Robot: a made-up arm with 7 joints.
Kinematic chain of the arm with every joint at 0, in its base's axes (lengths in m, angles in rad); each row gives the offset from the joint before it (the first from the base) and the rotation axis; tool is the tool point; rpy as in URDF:
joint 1: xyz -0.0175 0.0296 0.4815 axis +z
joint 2: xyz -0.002 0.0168 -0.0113 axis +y
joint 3: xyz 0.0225 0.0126 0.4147 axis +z
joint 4: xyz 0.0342 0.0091 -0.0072 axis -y
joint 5: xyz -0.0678 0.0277 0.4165 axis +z
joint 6: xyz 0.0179 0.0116 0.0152 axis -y
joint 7: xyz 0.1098 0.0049 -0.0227 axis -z
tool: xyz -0.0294 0.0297 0.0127 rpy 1.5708 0 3.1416
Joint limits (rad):
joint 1: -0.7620..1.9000
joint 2: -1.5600..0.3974
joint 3: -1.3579..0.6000
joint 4: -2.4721..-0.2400
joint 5: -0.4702..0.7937
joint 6: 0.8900..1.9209
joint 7: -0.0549..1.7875
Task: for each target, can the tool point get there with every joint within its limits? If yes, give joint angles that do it. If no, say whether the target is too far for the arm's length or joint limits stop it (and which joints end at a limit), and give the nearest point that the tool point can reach.
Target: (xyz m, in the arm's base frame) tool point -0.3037 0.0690 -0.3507
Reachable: no: joint limits stop it (at a limit: joint 1, joint 2, joint 4, joint 7) | nearest point -0.3078 0.2435 0.2932 | short by 0.667 m
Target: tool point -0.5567 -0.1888 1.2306
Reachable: yes | joints 0.6896 -0.9153 0.2558 -0.4259 -0.1527 1.2083 1.2481
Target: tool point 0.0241 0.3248 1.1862
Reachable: yes | joints -0.5143 -1.0281 0.2773 -1.5342 -0.0652 1.5499 0.9968
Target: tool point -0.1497 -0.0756 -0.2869
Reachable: no: joint limits stop it (at a limit: joint 1, joint 2, joint 4, joint 7) | nearest point 0.0360 -0.2690 0.3127 | short by 0.657 m
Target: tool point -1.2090 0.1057 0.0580
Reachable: no: too far | nearest point -0.9939 0.0920 0.5072 | short by 0.498 m
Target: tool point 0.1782 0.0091 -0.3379
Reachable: no: joint limits stop it (at a limit: joint 2, joint 4, joint 7) | nearest point 0.3193 -0.0057 0.2756 | short by 0.630 m
